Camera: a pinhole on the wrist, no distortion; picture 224 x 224 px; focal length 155.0 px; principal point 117.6 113.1 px. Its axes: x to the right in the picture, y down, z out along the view. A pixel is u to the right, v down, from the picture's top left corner.
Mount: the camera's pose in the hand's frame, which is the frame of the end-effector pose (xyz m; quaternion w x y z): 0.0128 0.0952 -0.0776 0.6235 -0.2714 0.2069 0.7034
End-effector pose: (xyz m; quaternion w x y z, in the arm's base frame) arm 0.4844 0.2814 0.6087 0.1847 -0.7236 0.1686 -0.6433
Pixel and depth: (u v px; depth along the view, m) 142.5 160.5 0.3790
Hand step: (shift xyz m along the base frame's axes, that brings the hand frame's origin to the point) 0.1475 -0.2365 -0.3273
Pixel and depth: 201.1 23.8 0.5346
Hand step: 0.1838 -0.7098 -0.1535
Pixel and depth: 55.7 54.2 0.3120
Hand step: 0.2557 -0.2221 -0.0410
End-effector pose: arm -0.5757 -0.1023 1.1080 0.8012 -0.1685 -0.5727 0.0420
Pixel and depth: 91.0 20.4 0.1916
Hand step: -0.0276 0.2425 0.0567
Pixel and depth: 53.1 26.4 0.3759
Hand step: -0.2053 0.3460 0.1836
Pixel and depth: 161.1 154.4 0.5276
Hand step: -0.2138 0.4872 -0.2842
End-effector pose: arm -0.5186 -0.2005 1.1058 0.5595 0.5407 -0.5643 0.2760
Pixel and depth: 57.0 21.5 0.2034
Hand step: -0.1856 -0.1106 0.1272
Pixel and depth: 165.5 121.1 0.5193
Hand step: -0.5886 -0.0292 0.0271
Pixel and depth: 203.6 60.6 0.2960
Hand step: -0.3899 0.0467 0.1713
